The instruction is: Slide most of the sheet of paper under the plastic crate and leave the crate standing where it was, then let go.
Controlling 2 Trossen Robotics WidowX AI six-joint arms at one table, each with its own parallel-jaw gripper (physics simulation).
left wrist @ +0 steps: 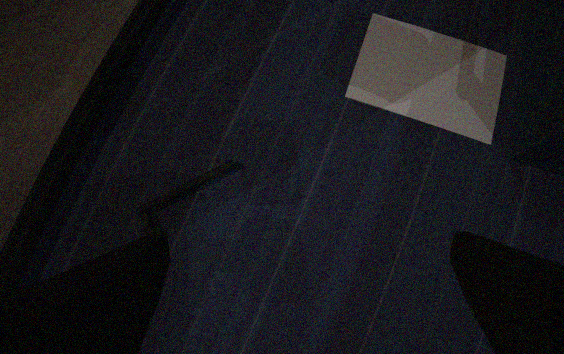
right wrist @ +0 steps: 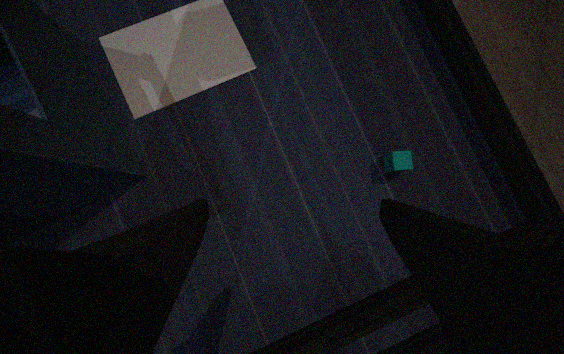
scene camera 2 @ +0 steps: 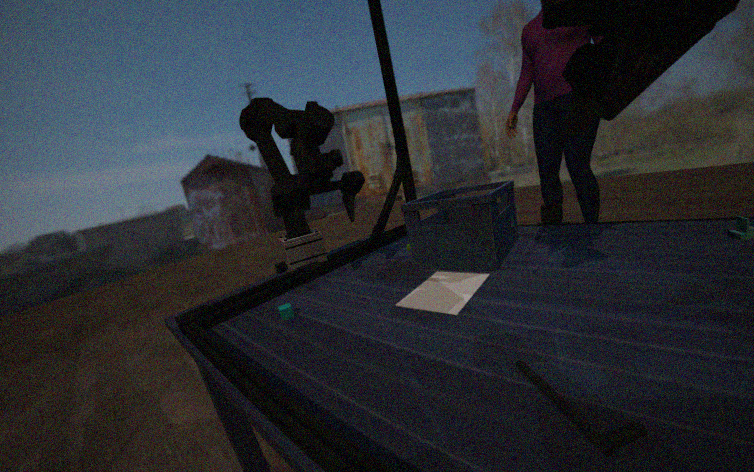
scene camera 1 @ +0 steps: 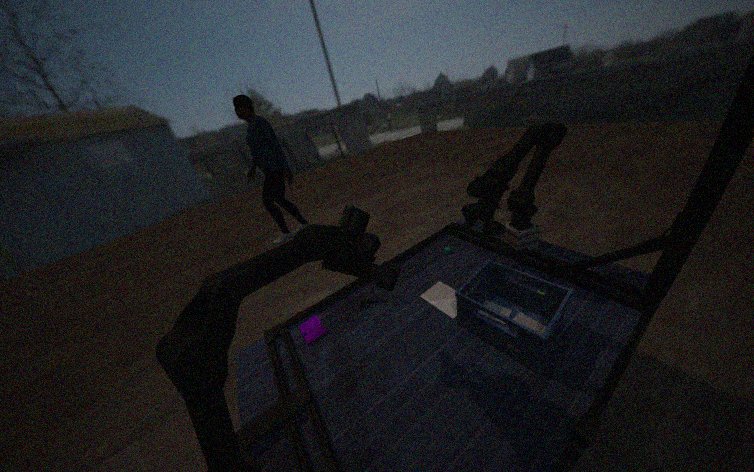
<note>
My left gripper [scene camera 2: 584,129] is open and holds nothing. My right gripper [scene camera 2: 331,226] is open, holding nothing. Also in view: a blue plastic crate [scene camera 2: 477,237].
The blue plastic crate shows as well in scene camera 1 [scene camera 1: 526,346]. My left gripper also shows in the left wrist view [left wrist: 313,247] and in scene camera 1 [scene camera 1: 377,277]. My right gripper shows as well in the right wrist view [right wrist: 295,207] and in scene camera 1 [scene camera 1: 472,238].
</note>
